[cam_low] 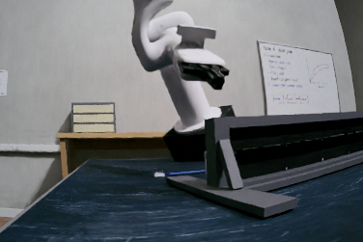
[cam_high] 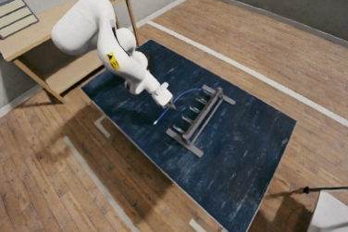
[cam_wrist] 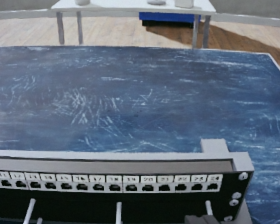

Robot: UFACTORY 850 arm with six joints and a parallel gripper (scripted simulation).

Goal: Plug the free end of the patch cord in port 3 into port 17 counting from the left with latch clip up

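My hand is 100 mm past the white plug, 90 mm to the left of it and 180 mm above it.
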